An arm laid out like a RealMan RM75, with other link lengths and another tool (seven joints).
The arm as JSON. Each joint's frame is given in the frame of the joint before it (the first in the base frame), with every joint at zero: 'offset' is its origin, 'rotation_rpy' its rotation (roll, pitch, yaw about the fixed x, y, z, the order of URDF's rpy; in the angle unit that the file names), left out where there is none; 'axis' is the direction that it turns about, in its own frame. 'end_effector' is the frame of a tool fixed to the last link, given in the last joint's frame.
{
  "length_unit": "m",
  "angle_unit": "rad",
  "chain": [
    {
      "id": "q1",
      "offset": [
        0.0,
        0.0,
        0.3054
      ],
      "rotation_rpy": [
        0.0,
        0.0,
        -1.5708
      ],
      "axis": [
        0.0,
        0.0,
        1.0
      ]
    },
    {
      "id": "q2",
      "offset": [
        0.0,
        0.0,
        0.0
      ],
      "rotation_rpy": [
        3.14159,
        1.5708,
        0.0
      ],
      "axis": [
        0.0,
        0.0,
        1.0
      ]
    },
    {
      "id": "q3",
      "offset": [
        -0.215,
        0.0,
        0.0
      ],
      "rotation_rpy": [
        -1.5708,
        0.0,
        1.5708
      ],
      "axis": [
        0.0,
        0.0,
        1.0
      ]
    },
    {
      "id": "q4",
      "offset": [
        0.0,
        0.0,
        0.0
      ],
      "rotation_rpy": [
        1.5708,
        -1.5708,
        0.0
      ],
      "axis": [
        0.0,
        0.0,
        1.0
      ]
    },
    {
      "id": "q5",
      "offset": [
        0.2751,
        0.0,
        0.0
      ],
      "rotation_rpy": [
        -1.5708,
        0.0,
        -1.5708
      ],
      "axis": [
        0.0,
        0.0,
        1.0
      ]
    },
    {
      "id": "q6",
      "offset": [
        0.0,
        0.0,
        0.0
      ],
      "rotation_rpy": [
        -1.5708,
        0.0,
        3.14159
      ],
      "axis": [
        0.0,
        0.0,
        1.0
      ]
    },
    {
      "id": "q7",
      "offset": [
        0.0,
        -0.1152,
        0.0
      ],
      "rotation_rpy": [
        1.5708,
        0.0,
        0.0
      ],
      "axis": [
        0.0,
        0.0,
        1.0
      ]
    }
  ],
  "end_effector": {
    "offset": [
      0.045,
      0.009,
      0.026
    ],
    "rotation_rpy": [
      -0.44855,
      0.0,
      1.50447
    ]
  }
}
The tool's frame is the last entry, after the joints.
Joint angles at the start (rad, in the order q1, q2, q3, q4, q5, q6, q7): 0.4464, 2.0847, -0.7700, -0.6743, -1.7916, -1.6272, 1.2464
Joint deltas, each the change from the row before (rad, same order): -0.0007, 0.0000, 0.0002, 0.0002, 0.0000, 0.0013, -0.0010; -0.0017, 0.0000, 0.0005, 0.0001, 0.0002, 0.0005, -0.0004; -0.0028, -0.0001, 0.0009, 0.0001, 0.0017, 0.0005, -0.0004; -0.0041, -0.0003, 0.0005, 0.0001, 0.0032, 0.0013, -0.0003; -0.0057, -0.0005, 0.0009, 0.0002, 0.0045, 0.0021, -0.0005; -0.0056, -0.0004, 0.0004, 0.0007, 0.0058, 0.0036, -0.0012; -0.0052, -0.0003, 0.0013, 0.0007, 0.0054, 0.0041, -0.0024; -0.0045, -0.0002, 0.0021, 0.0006, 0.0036, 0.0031, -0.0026; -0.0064, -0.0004, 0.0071, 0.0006, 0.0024, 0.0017, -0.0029; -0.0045, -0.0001, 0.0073, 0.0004, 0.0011, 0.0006, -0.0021; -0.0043, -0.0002, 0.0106, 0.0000, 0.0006, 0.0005, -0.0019; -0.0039, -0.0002, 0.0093, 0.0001, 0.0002, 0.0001, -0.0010; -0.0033, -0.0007, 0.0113, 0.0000, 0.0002, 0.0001, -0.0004; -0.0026, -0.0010, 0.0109, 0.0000, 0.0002, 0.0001, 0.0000; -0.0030, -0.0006, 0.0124, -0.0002, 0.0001, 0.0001, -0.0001
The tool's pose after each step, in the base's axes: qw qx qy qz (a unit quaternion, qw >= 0); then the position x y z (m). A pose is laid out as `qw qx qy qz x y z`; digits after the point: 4 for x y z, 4 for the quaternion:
0.2319 0.5337 -0.6541 -0.4833 0.2966 0.3296 0.0640
0.2312 0.5331 -0.6544 -0.4838 0.2972 0.3292 0.0640
0.2302 0.5320 -0.6546 -0.4853 0.2981 0.3286 0.0643
0.2286 0.5304 -0.6549 -0.4874 0.2993 0.3278 0.0646
0.2263 0.5280 -0.6553 -0.4905 0.3011 0.3268 0.0652
0.2234 0.5257 -0.6554 -0.4942 0.3029 0.3260 0.0656
0.2202 0.5238 -0.6551 -0.4980 0.3046 0.3254 0.0661
0.2173 0.5223 -0.6549 -0.5012 0.3063 0.3248 0.0666
0.2132 0.5198 -0.6546 -0.5058 0.3091 0.3236 0.0678
0.2101 0.5177 -0.6542 -0.5098 0.3111 0.3226 0.0690
0.2062 0.5153 -0.6535 -0.5147 0.3134 0.3219 0.0707
0.2030 0.5128 -0.6531 -0.5189 0.3155 0.3210 0.0722
0.1992 0.5102 -0.6525 -0.5237 0.3176 0.3204 0.0742
0.1956 0.5078 -0.6518 -0.5283 0.3195 0.3201 0.0763
0.1917 0.5050 -0.6509 -0.5334 0.3215 0.3196 0.0785

